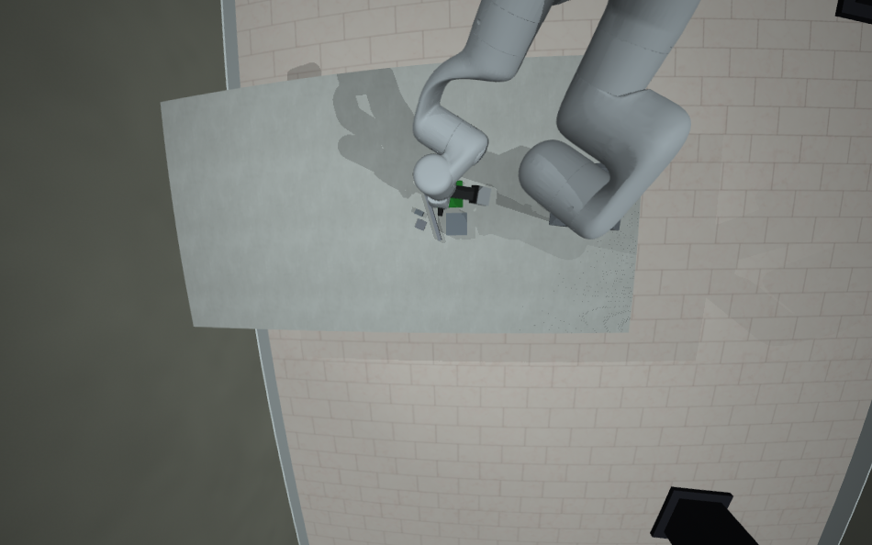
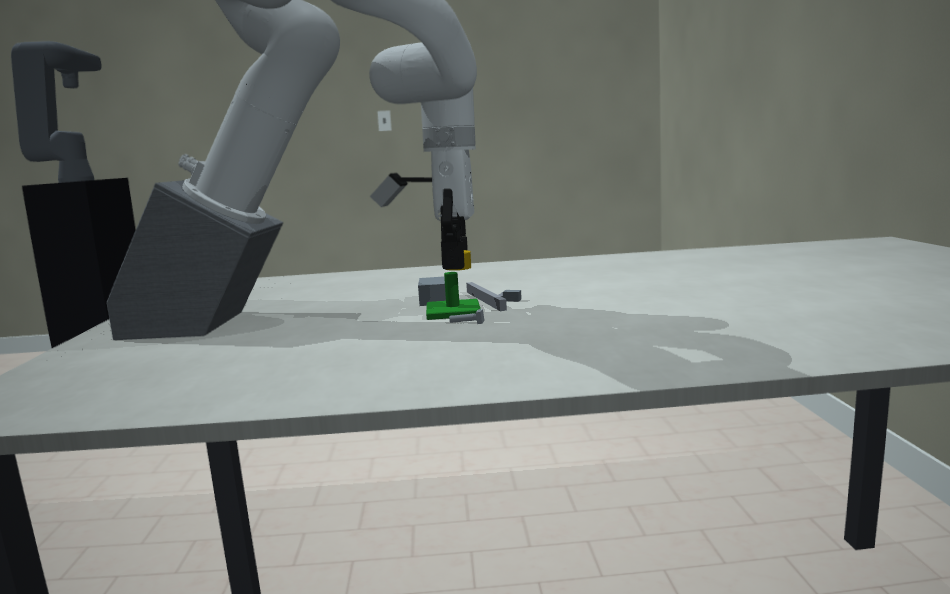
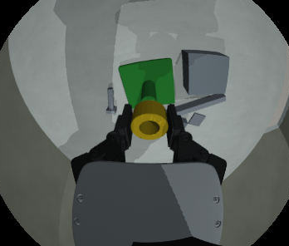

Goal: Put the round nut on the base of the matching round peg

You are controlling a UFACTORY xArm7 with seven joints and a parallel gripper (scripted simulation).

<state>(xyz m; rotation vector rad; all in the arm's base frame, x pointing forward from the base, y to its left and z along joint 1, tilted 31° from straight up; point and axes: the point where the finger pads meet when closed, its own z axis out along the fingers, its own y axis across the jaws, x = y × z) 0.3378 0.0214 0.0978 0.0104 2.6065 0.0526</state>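
My gripper is now 3 cm short of the grey t-shaped piece, 7 cm to the left of it and 8 cm above it. Round my hand: long grey bar: 4 cm ahead, 7 cm to the left, 8 cm below; grey block: 4 cm behind, 9 cm to the left, 7 cm below; small grey cube: 8 cm ahead, 7 cm to the left, 8 cm below.
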